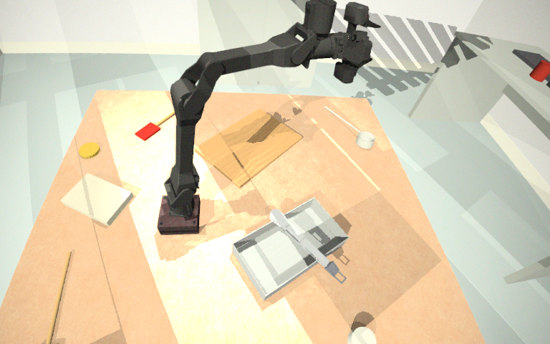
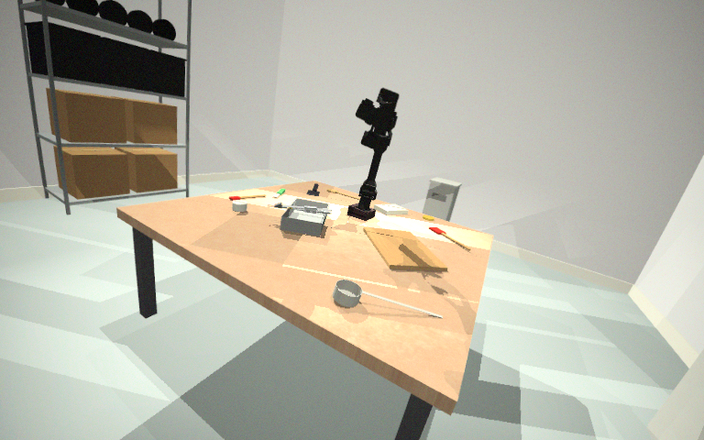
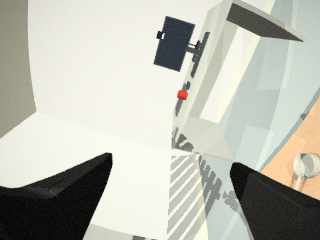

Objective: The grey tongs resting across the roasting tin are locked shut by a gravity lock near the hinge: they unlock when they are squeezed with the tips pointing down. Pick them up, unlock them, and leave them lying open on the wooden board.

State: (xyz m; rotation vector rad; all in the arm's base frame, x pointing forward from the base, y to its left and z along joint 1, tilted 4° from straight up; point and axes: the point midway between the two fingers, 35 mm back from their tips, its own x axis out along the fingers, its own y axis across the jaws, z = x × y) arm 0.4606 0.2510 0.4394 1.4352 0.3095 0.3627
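Now: the roasting tin 46 cm below my gripper tip, 37 cm to the right of it and 14 cm behind it. The rest, counted from my gripper tip: red spatula: 67 cm behind, 48 cm below, 11 cm to the left; wooden board: 48 cm below, 30 cm behind, 5 cm to the left; white cylinder: 61 cm to the right, 47 cm below, 5 cm ahead.
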